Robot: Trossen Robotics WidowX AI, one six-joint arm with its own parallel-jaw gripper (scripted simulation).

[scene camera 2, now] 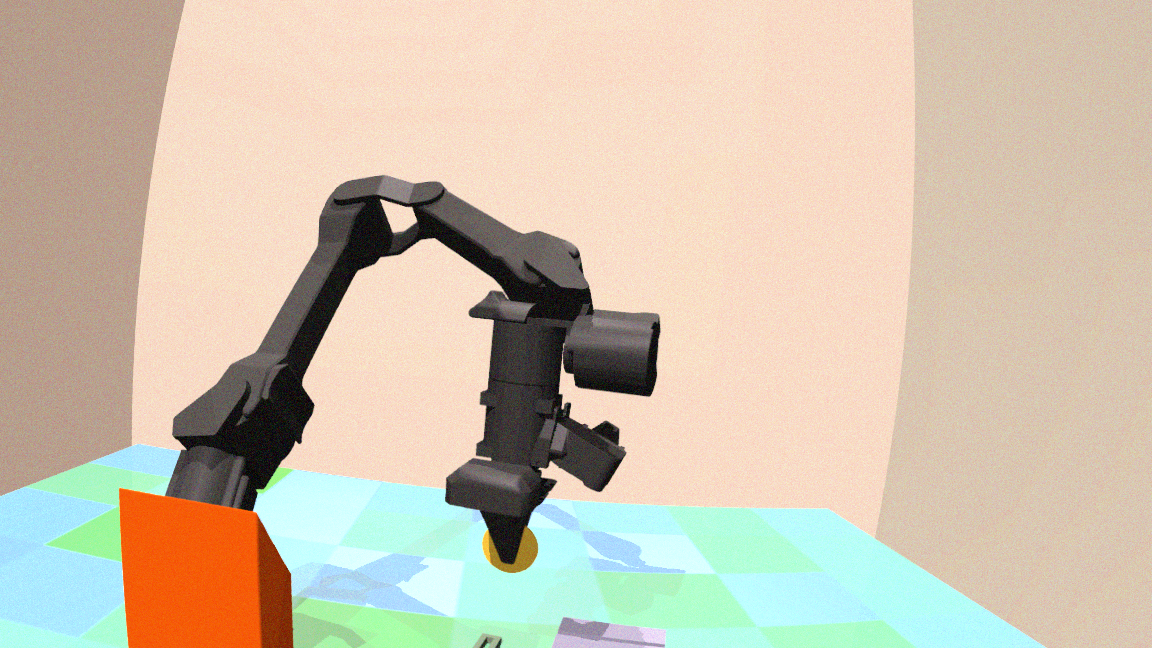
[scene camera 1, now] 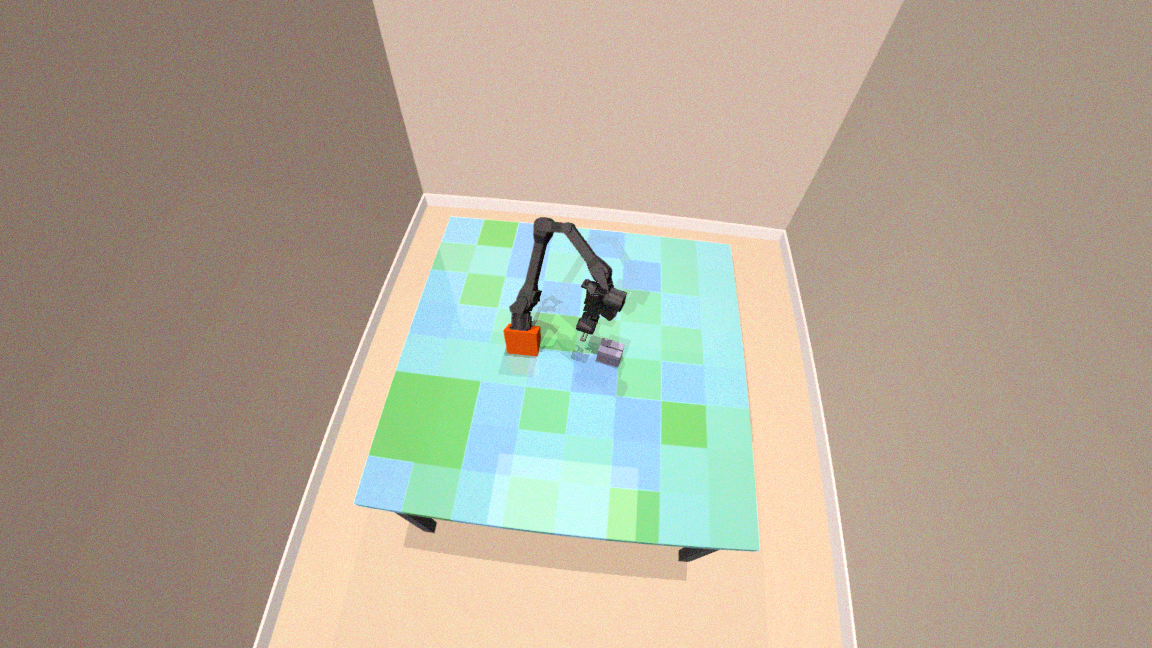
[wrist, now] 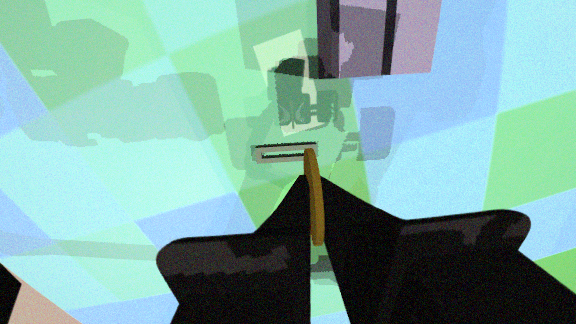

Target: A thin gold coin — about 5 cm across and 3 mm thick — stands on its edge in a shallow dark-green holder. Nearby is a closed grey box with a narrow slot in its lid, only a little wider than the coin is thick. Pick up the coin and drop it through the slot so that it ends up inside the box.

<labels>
My gripper (scene camera 2: 508, 562) holds a gold coin (scene camera 2: 528, 550).
</labels>
